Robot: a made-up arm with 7 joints.
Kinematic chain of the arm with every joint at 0, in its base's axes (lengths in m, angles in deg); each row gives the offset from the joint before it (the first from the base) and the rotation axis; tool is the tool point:
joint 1: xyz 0 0 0.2 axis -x
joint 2: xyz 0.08 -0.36 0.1 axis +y
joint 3: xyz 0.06 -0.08 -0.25 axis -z
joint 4: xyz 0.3 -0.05 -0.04 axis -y
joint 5: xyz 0.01 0.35 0 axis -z
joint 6: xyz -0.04 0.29 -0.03 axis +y
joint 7: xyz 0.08 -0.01 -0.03 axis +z
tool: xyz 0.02 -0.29 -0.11
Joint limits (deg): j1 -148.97..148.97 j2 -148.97..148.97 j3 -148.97..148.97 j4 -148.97..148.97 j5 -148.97..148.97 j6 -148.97..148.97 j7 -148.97..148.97
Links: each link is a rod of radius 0.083 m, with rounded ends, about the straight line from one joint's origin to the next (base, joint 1, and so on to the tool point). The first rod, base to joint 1, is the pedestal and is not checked.
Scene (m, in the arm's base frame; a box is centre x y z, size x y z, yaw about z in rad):
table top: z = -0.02
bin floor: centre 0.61 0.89 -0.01 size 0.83 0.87 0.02 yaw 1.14
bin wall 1: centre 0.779 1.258 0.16 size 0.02 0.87 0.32 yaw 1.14
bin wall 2: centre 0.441 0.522 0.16 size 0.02 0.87 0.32 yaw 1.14
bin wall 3: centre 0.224 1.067 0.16 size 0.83 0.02 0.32 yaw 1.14
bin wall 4: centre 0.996 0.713 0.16 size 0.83 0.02 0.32 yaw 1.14
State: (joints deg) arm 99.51 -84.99 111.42 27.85 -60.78 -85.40 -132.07
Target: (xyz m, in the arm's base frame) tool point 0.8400 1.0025 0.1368
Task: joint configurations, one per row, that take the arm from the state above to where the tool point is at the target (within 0.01 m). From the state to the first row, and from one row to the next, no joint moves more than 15 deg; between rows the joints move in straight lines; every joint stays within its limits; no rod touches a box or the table.
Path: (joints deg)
1: 114.00 -82.61 107.48 33.78 -56.54 -83.78 -134.88
2: 128.49 -80.23 103.55 39.72 -52.31 -82.15 -137.69
3: 142.98 -77.85 99.61 45.65 -48.07 -80.53 -140.51

